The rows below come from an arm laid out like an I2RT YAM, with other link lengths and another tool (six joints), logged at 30 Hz.
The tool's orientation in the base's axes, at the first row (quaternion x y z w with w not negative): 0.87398, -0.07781, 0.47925, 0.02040
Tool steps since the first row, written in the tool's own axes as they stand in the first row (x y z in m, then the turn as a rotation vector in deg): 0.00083, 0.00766, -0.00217, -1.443, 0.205, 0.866; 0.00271, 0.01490, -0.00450, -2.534, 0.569, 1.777; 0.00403, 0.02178, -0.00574, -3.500, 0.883, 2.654; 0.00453, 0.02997, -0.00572, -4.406, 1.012, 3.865
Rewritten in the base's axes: -0.00256, -0.00742, 0.00157, -0.072, -0.130, -1.689; -0.00464, -0.01453, 0.00413, 0.055, -0.462, -3.112; -0.00605, -0.02133, 0.00564, 0.228, -0.757, -4.410; -0.00704, -0.02948, 0.00573, 0.739, -0.912, -5.831
